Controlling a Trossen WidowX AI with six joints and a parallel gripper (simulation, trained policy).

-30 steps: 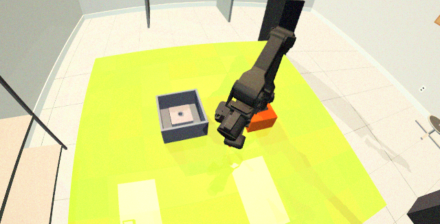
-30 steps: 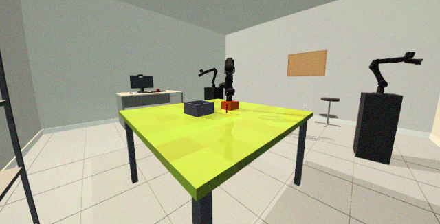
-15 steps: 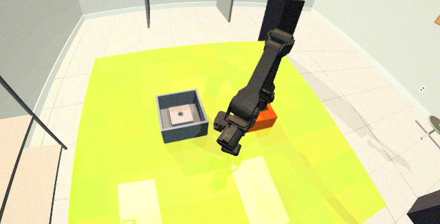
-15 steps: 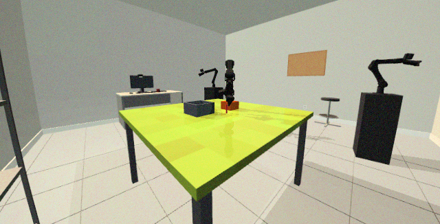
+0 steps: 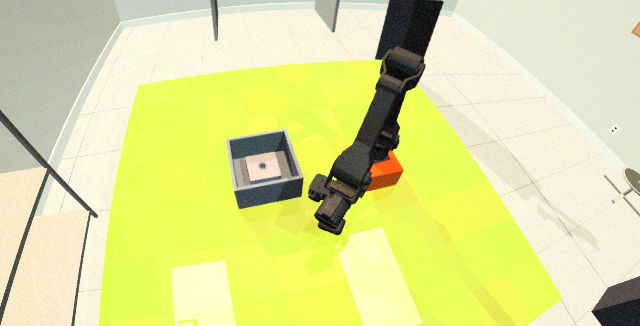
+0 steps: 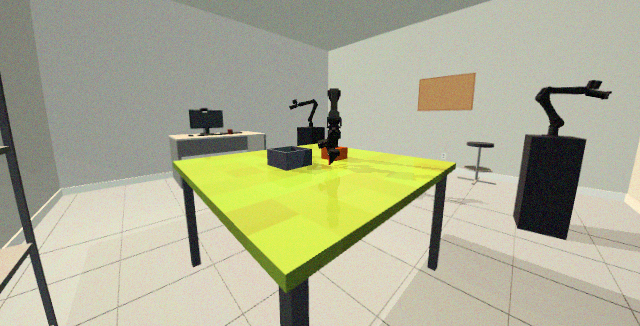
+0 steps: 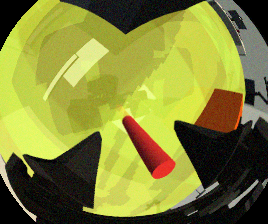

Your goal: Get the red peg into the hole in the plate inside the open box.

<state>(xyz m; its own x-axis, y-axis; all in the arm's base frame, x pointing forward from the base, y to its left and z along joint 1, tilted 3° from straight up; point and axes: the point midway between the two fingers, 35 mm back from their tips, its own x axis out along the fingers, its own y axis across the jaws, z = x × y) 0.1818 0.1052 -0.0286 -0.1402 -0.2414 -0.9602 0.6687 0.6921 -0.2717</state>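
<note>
The red peg is 2 cm above my gripper tip. From my gripper tip the other things lie so: dark grey box 18 cm to the right, 16 cm ahead; plate 18 cm to the right, 16 cm ahead, 2 cm above.
</note>
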